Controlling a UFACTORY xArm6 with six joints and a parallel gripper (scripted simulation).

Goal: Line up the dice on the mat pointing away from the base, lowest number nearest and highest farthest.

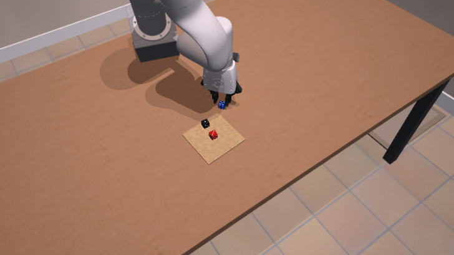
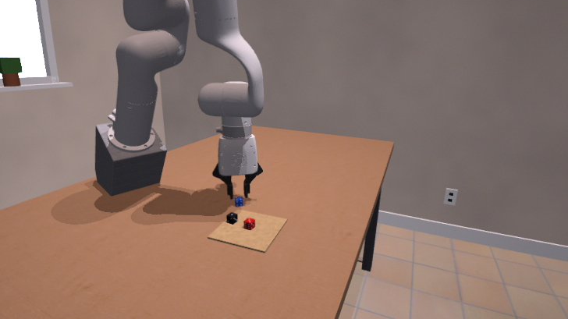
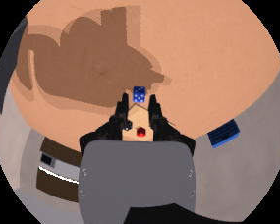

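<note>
Now: hand 4 cm above the blue die. From my hand the other things lie so: red die 10 cm to the right, 8 cm ahead, 3 cm below; then black die 9 cm to the right, 3 cm below, 3 cm ahead; then tan mat 10 cm to the right, 8 cm ahead, 4 cm below.
</note>
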